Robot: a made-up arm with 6 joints.
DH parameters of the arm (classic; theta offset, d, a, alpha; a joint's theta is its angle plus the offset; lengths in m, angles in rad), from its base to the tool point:
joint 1: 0 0.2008 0 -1.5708
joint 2: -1.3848 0 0.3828 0
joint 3: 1.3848 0 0.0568 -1.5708
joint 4: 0 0.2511 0 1.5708
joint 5: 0 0 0.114 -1.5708
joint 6: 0 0.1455 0 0
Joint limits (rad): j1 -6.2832..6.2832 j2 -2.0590..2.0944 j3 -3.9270..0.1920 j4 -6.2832..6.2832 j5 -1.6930..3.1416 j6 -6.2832..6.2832
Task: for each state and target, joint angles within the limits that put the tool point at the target. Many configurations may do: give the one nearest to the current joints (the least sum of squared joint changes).
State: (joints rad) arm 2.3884 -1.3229 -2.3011 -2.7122 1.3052 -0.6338
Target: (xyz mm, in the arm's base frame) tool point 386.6 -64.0 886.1
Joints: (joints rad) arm 2.8297 -0.9496 -2.1220 -2.5926 1.3062 -0.6338
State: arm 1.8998 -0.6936 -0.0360 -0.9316 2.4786 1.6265
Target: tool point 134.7 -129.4 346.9
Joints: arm 1.6802 -0.7467 0.0789 -0.7853 2.6471 1.6265
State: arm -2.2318 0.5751 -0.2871 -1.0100 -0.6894 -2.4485
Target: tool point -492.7 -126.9 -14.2
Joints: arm -3.0755 1.0291 -0.8483 -0.5765 -0.5402 -2.4485
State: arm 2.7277 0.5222 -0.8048 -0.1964 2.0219 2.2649
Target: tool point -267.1 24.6 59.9
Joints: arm 3.0479 0.8264 -0.9854 0.0030 1.7918 2.2649
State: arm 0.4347 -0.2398 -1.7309 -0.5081 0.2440 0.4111
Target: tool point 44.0 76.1 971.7
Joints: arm 0.4932 -0.4312 -1.9912 -0.5222 0.1398 0.4111
